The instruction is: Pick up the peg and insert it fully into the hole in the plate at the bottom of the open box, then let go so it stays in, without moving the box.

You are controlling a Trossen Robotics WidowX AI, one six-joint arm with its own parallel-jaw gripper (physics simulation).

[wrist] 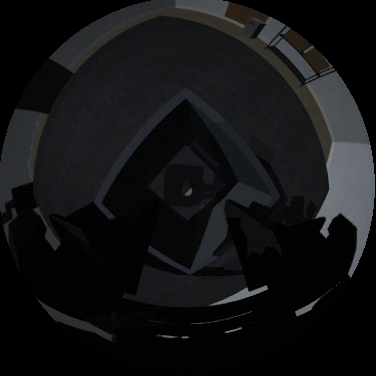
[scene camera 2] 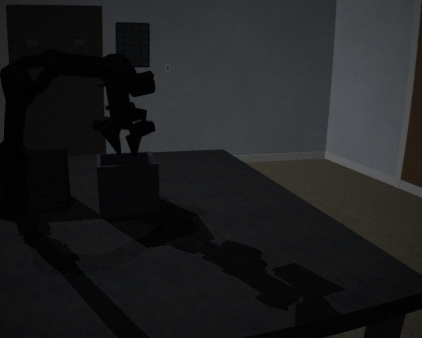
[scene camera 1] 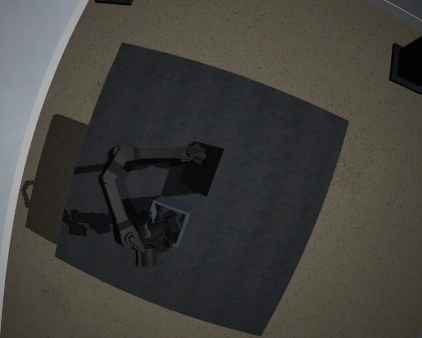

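Seen in the pictures: gripper, fingertip midpoint: point(wrist: 192, 203) point(scene camera 2: 127, 155) point(scene camera 1: 164, 225); arm's base, link origin: point(scene camera 2: 14, 181) point(scene camera 1: 203, 156).
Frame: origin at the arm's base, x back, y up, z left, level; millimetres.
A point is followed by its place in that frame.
The open box point(scene camera 1: 172, 205) @(z -72, x -235, y 34 mm) point(scene camera 2: 128, 189) @(z -158, x -307, y -3 mm) point(wrist: 127, 150) @(z -3, x -317, y 62 mm) stands upright on the table, grey-blue and square. In the wrist view the plate point(wrist: 159, 184) @(z -44, x -288, y -18 mm) lies at its bottom. The peg point(wrist: 187, 190) @(z -80, x -314, y 12 mm) shows as a small, round, partly lit end near the middle of the plate. It looks upright at the hole, whose edge I cannot make out; how deep the peg sits cannot be told. My gripper point(scene camera 2: 127, 153) @(z -79, x -319, y 71 mm) point(wrist: 192, 203) @(z -79, x -319, y 71 mm) is open and empty, fingers pointing down, with its tips about level with the box's rim, well above the peg. In scene camera 1 the arm covers the gripper and the peg.
The dark table point(scene camera 1: 280, 180) @(z 386, x -10, y -76 mm) point(scene camera 2: 240, 220) @(z -285, x -575, y -76 mm) point(wrist: 95, 130) @(z 188, x -269, y -76 mm) carries the box. A dark block point(scene camera 1: 212, 172) @(z 57, x -53, y 61 mm) point(scene camera 2: 50, 180) @(z -12, x -103, y -2 mm) stands beside the box, by the arm's base. The box walls surround the plate on all sides. Arm shadows fall across the table and plate.
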